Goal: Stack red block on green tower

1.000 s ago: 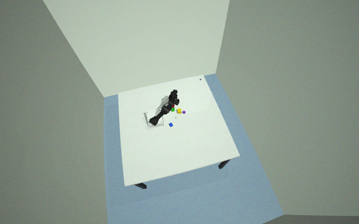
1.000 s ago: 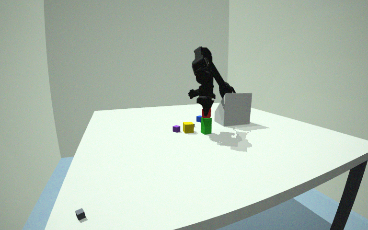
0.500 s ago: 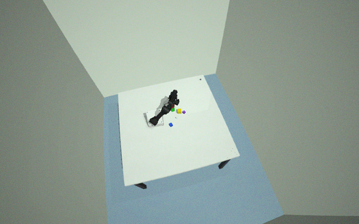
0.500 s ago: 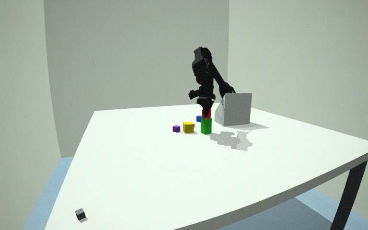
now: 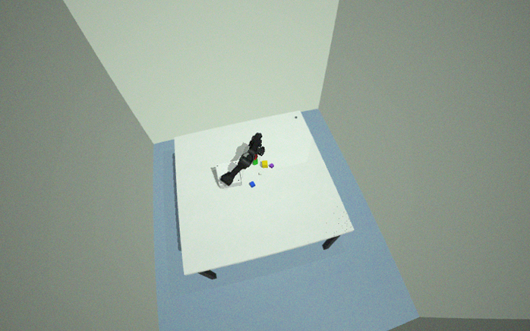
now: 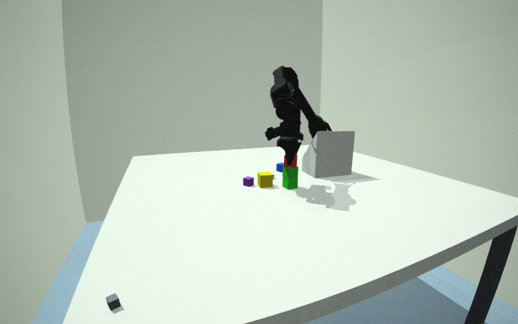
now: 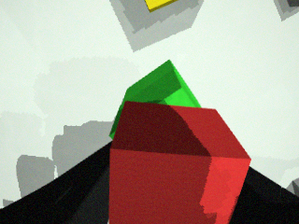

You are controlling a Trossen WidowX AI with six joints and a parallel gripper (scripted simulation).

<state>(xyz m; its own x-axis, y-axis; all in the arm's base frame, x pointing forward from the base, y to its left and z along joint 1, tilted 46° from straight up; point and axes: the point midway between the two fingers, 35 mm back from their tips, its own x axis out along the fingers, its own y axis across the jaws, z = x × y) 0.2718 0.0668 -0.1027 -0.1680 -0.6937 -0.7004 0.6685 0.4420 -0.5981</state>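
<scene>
Now: the red block 10 mm above my gripper tip. Round my gripper tip: small purple block (120 mm ahead, 90 mm to the right, 70 mm below); then yellow block (70 mm ahead, 60 mm to the right, 60 mm below); then blue block (90 mm behind, 210 mm to the right, 70 mm below).
</scene>
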